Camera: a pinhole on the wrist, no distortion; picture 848 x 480 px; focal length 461.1 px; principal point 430.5 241.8 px. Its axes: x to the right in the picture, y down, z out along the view. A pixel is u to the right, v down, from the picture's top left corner.
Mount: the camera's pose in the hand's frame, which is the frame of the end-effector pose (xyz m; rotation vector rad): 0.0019 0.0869 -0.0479 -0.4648 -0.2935 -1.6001
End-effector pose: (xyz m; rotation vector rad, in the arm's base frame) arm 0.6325 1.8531 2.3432 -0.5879 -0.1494 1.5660
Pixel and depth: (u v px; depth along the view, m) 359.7 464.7 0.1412
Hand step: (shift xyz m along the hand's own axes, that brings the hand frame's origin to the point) 0.0872 0.1646 0.0605
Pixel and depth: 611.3 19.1 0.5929
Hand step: -0.2201 0.1767 0.6080
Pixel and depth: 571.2 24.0 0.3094
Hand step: -0.1097 0.1573 0.2816
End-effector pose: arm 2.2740 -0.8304 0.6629 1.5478 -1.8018 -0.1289
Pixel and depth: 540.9 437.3 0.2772
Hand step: 0.1491 0.1445 0.2168
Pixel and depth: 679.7 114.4 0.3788
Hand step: -0.0643 0.0877 0.3902
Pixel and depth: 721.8 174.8 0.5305
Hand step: -0.0236 0.0391 0.5820
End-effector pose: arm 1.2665 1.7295 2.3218 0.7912 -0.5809 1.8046
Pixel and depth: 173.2 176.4 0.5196
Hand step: 0.0011 0.5873 0.2824
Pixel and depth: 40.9 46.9 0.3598
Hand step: -0.0952 0.5336 0.1420
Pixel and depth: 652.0 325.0 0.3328
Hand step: 0.0953 0.0921 0.3143
